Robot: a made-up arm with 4 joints. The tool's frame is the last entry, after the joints. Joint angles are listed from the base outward. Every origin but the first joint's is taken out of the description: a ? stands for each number. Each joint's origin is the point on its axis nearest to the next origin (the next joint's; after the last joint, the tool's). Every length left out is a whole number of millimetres.
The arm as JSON. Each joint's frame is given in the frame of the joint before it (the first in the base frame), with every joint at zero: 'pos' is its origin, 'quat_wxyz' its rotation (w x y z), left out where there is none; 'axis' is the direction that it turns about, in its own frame. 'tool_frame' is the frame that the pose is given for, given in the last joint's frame.
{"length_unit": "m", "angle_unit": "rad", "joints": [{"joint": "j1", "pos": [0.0, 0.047, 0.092], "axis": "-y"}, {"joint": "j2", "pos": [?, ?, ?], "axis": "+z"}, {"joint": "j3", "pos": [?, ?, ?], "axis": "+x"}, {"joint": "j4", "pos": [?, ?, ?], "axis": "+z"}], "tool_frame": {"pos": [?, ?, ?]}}
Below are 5 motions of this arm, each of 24 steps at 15 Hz.
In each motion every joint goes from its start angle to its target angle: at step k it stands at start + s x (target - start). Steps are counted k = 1, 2, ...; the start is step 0. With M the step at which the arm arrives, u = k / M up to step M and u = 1 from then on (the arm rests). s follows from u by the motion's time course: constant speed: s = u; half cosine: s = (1 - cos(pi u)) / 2; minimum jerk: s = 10 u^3 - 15 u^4 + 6 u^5.
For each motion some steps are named. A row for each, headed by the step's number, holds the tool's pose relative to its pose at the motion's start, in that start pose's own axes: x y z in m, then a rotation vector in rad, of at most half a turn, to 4 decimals.
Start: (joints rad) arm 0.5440 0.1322 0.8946 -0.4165
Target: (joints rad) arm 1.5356 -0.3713 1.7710 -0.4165
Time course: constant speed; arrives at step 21
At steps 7, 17, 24:
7: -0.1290 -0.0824 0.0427 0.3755 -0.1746 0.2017
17: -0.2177 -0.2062 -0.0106 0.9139 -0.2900 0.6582
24: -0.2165 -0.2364 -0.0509 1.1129 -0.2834 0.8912

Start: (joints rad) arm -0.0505 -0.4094 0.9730 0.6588
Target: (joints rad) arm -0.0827 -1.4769 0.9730 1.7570
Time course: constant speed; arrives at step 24
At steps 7, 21, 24:
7: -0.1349 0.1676 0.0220 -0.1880 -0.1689 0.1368
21: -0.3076 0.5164 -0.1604 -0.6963 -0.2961 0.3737
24: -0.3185 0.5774 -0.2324 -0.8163 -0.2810 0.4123

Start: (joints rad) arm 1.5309 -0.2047 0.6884 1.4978
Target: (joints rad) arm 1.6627 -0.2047 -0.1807 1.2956
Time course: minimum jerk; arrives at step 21
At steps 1, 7, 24:
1: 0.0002 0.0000 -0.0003 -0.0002 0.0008 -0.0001
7: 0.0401 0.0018 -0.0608 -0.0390 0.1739 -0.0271
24: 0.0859 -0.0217 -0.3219 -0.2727 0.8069 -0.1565

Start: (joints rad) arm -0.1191 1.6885 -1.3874 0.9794
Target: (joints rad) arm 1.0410 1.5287 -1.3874 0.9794
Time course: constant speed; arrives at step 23
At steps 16, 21, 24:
16: -0.0800 -0.0363 -0.0896 -0.3559 0.7317 0.0301
21: -0.1148 -0.0562 -0.0979 -0.4755 0.9563 0.0226
24: -0.1290 -0.0647 -0.0980 -0.5248 1.0453 0.0174

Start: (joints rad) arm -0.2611 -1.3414 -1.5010 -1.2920
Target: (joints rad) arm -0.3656 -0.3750 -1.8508 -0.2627
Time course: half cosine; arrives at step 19
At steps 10, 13, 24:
10: -0.1383 0.1821 0.1849 0.3250 -0.4837 0.5555
13: -0.2392 0.2139 0.2561 0.3918 -0.7435 0.7481
24: -0.3483 0.2248 0.3030 0.4110 -1.0163 0.8982

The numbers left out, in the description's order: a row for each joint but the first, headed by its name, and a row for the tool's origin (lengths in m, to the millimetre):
j2: 0.009 0.0 0.088
j3: -0.002 -0.339 0.0
j4: 0.0 -0.011 0.264
tool: 0.326 0.033 0.0

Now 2 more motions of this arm.
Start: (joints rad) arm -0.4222 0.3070 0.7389 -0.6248
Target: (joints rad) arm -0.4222 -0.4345 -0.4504 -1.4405
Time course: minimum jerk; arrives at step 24
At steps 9, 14, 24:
9: -0.1551 -0.0962 0.0845 -0.1674 -0.3034 -0.3942
14: -0.4365 -0.1334 0.1335 -0.3574 -0.7227 -0.9711
24: -0.6819 -0.0457 0.0816 -0.5240 -1.1167 -1.4935

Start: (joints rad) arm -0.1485 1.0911 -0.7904 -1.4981
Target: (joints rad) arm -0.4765 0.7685 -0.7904 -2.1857
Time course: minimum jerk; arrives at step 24
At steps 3, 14, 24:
3: 0.0007 -0.0044 -0.0033 -0.0051 0.0050 -0.0129
14: -0.0212 -0.1754 -0.0895 -0.2598 0.1433 -0.5095
24: -0.0634 -0.2509 -0.0940 -0.4336 0.1603 -0.7606

